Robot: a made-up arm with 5 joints.
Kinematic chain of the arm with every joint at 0, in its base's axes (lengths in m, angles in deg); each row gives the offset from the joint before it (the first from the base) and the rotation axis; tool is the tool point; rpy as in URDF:
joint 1: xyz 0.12 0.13 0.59 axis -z
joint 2: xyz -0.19 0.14 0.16 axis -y
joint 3: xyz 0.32 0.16 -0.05 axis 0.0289 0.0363 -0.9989
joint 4: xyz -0.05 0 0.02 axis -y
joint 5: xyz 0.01 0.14 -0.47 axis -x
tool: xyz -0.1 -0.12 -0.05 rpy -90 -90 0
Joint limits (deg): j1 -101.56..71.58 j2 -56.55..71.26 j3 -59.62..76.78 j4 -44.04..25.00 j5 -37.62..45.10
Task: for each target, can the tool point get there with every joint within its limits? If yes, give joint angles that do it. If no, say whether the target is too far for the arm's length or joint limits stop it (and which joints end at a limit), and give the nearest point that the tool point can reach.
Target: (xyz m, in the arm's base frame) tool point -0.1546 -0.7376 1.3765
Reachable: no: joint limits stop it (at a limit: joint 1, joint 2, joint 4, joint 5) | nearest point -0.1222 -0.5551 0.7038 | short by 0.698 m
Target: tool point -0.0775 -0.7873 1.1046
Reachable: no: joint limits stop it (at a limit: joint 1, joint 2, joint 4, joint 5) | nearest point -0.0953 -0.5519 0.7053 | short by 0.464 m
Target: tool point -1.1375 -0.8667 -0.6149
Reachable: no: too far | nearest point -0.5204 -0.3776 0.2058 | short by 1.137 m
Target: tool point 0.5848 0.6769 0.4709
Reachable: yes | joints 33.14 23.66 64.40 -36.76 1.72
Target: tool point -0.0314 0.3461 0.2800
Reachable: yes | joints 28.80 -13.70 -36.58 -21.82 8.45
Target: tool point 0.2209 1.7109 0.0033
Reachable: no: too far | nearest point 0.1778 1.0349 0.3287 | short by 0.751 m
